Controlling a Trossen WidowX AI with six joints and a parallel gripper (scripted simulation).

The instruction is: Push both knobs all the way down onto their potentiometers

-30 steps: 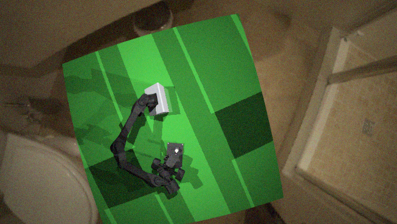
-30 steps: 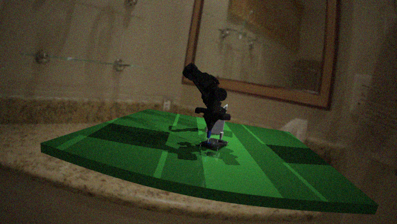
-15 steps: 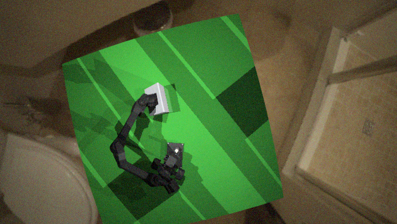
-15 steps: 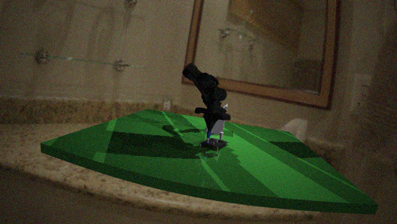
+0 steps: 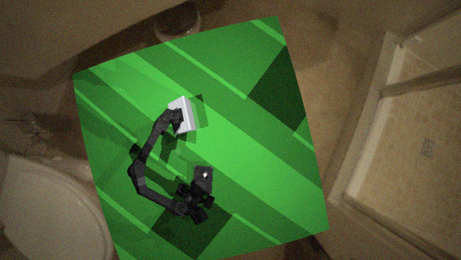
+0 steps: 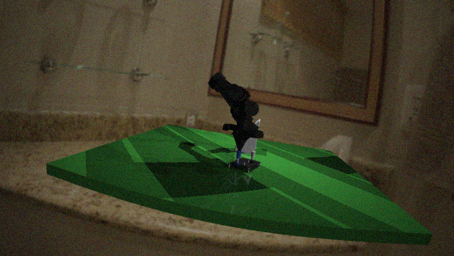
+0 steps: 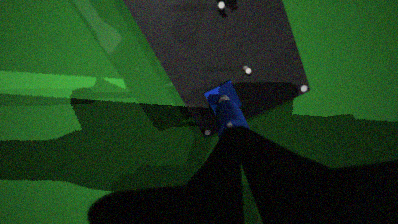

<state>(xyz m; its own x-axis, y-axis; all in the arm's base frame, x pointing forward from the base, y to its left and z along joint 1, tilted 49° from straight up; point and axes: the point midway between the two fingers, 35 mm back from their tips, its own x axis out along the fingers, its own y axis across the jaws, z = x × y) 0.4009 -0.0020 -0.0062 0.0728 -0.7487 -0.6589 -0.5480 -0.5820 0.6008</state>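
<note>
My gripper tip is now 80 mm past the grey knob, 60 mm to the right of it and 20 mm above it. The rest, counted from my gripper tip: blue knob: 10 mm below.
</note>
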